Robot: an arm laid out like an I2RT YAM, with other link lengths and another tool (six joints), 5 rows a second.
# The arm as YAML. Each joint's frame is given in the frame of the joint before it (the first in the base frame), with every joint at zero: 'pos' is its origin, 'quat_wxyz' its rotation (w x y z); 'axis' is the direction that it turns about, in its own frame. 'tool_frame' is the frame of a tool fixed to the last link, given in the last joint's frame.
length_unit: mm
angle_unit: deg
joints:
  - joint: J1
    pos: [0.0, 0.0, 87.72]
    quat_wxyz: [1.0, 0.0, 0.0, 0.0]
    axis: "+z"
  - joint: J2
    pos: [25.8, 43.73, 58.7]
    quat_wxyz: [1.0, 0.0, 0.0, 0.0]
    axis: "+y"
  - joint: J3
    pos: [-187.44, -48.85, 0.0]
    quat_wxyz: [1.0, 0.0, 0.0, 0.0]
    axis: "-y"
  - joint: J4
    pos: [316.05, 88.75, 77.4]
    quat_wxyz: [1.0, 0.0, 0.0, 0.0]
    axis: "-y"
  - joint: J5
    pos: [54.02, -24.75, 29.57]
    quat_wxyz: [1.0, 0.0, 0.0, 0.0]
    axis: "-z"
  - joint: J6
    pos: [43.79, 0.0, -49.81]
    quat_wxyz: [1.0, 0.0, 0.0, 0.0]
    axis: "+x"
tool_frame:
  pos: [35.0, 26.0, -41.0]
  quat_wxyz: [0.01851, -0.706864, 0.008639, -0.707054]
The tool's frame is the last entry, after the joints.
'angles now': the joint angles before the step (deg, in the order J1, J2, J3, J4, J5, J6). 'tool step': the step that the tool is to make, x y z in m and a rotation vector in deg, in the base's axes. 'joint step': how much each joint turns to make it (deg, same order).
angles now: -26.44 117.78 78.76 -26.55 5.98 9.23
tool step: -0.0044 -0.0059 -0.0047 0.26 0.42 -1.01
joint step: -1.02 0.22 -0.63 0.36 -0.04 0.01
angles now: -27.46 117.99 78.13 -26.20 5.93 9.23
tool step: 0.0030 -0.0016 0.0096 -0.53 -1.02 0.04
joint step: -0.01 -1.12 0.41 -0.37 -0.02 -0.04
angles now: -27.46 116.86 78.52 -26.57 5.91 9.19
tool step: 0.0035 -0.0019 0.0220 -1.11 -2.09 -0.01
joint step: -0.01 -3.17 0.12 -0.92 0.02 -0.01
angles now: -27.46 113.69 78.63 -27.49 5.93 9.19
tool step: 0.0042 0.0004 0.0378 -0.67 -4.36 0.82
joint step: 0.00 -5.45 0.04 -1.31 -1.64 -0.02
